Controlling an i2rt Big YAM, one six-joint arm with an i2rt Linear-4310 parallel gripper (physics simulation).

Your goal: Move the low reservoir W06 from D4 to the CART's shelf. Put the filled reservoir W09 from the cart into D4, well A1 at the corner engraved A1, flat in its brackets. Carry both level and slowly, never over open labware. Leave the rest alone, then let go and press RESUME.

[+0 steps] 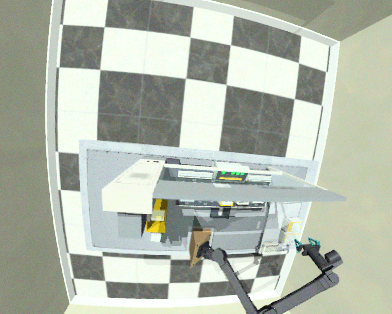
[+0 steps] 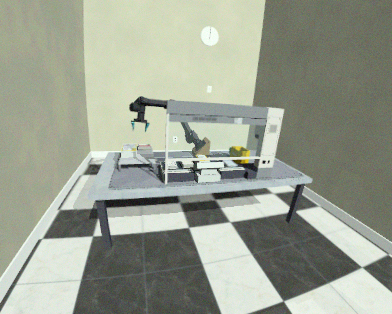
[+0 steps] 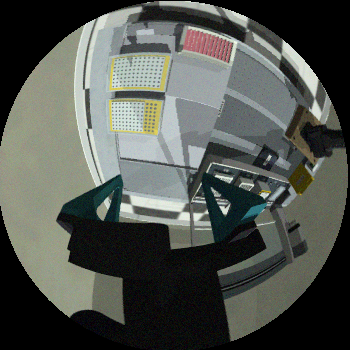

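Pixels of known places: gripper, fingertip midpoint: (image 1: 301, 238) (image 2: 139, 131) (image 3: 161, 177); arm's base, origin of the base link: (image 1: 202, 248) (image 3: 310, 136).
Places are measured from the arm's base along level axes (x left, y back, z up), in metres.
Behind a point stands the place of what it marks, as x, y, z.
My gripper (image 1: 305, 244) @[-0.567, -0.277, 0.182] (image 2: 140, 129) @[-0.567, -0.277, 0.182] (image 3: 161, 177) @[-0.567, -0.277, 0.182] is open and empty, high above the cart side of the table. A reservoir with red stripes (image 1: 273, 248) @[-0.582, -0.041, -0.007] (image 2: 144, 148) @[-0.551, -0.082, -0.022] (image 3: 207, 46) @[-0.555, -0.048, -0.008] sits on the cart's light grey shelf (image 3: 195, 80) @[-0.545, -0.145, -0.035], near its corner; its label cannot be read. The deck (image 3: 234, 162) @[-0.269, -0.345, -0.074] stands inside the hood, with several white labware pieces in its places. D4 and reservoir W06 cannot be told apart from the others there. A panel with green lights (image 1: 231, 175) stands behind the deck; RESUME cannot be read.
Two yellow-framed racks (image 3: 139, 73) @[-0.660, -0.171, 0.035] (image 3: 135, 116) @[-0.646, -0.265, 0.035] stand side by side on the cart. The hood's sloping glass (image 1: 250, 191) @[0.055, -0.602, 0.412] covers the deck from above. A second dark arm (image 1: 232, 272) @[-0.157, -0.007, 0.191] stands on a brown block (image 1: 201, 237) @[0.029, -0.089, -0.003] (image 3: 301, 131) @[-0.050, -0.025, -0.034]. A yellow bin (image 1: 156, 225) @[0.340, -0.116, -0.023] (image 2: 241, 155) is beyond it.
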